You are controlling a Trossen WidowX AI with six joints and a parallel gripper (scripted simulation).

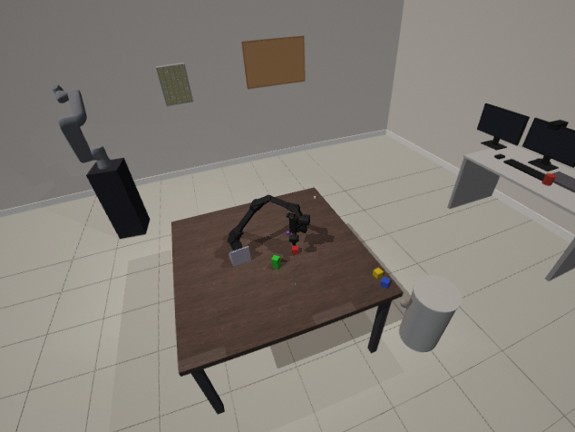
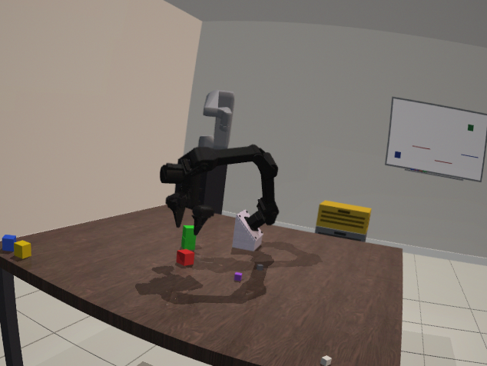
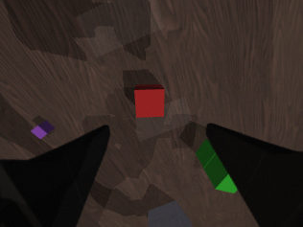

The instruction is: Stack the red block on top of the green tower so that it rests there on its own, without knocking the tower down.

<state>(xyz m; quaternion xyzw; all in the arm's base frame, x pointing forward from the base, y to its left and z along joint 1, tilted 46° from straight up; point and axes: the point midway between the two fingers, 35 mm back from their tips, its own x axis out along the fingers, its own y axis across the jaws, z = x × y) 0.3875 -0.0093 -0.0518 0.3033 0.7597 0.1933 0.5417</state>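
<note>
The red block is 90 mm below my gripper tip. Round my gripper tip: yellow block 450 mm ahead, 340 mm to the right, 90 mm below; grey cube 210 mm to the left, 140 mm behind, 100 mm below; purple cube 210 mm to the left, 100 mm below.
</note>
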